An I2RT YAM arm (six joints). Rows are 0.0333 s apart.
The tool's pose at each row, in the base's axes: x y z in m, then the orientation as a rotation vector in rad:
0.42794, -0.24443, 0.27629, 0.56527, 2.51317, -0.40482
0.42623, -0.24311, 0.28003, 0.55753, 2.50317, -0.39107
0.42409, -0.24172, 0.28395, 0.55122, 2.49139, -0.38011
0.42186, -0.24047, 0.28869, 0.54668, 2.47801, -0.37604
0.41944, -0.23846, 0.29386, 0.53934, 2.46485, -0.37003
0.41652, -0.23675, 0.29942, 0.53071, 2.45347, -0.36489
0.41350, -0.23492, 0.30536, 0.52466, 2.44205, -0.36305
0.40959, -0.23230, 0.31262, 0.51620, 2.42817, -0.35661
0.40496, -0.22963, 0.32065, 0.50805, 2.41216, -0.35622
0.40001, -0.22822, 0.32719, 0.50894, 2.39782, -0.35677
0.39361, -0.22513, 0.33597, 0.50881, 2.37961, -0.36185
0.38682, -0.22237, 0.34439, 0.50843, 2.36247, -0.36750
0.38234, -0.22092, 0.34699, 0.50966, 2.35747, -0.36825
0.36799, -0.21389, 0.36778, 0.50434, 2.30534, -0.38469
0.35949, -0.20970, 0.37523, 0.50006, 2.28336, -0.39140
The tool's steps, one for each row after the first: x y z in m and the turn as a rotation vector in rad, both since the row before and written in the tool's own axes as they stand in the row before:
-0.00034, -0.00028, -0.00430, -0.01223, -0.01108, 0.00058
-0.00013, -0.00040, -0.00466, -0.01005, -0.01243, 0.00138
-0.00064, -0.00064, -0.00531, -0.00480, -0.01372, 0.00144
-0.00059, -0.00009, -0.00602, -0.00689, -0.01417, -0.00005
-0.00062, -0.00060, -0.00645, -0.00652, -0.01285, -0.00161
-0.00083, -0.00055, -0.00684, -0.00350, -0.01234, -0.00068
-0.00084, -0.00040, -0.00860, -0.00758, -0.01510, -0.00056
-0.00091, -0.00071, -0.00958, -0.00326, -0.01730, -0.00136
-0.00023, -0.00175, -0.00813, -0.00002, -0.01346, 0.00408
-0.00033, -0.00118, -0.01123, 0.00282, -0.01760, 0.00318
-0.00010, -0.00163, -0.01104, 0.00326, -0.01666, 0.00258
0.00171, -0.00106, -0.00499, 0.00071, -0.00447, 0.00191
-0.00245, -0.00284, -0.02595, 0.00846, -0.05163, 0.00521
0.00124, -0.00118, -0.01193, 0.00289, -0.02227, 0.00086

